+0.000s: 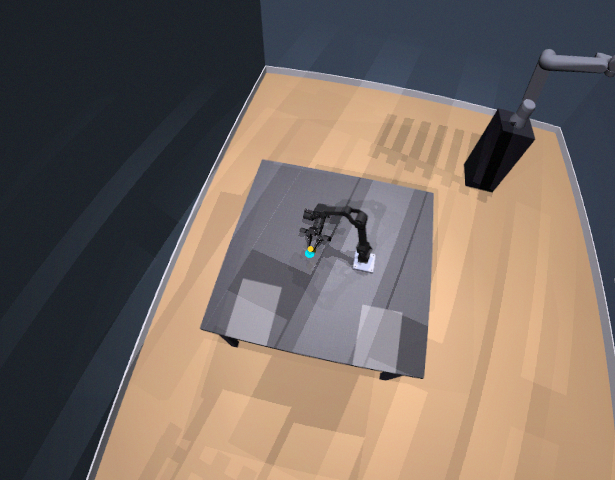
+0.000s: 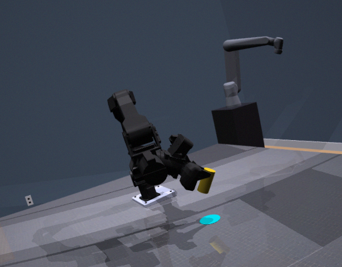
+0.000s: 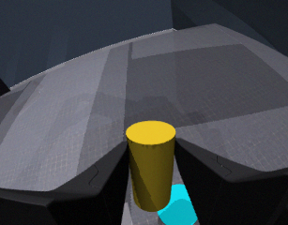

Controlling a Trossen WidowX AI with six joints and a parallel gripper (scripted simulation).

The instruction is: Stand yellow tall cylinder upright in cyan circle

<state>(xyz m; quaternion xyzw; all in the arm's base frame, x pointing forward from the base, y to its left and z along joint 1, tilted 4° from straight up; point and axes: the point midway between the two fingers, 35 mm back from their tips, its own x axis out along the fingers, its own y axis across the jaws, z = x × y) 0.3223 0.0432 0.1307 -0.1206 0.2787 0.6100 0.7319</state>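
My gripper tip is now 10 mm short of the cyan circle, 30 mm to the left of it and 130 mm above it. Also, from my gripper tip: yellow tall cylinder (10 mm behind, 10 mm to the right, 20 mm below).
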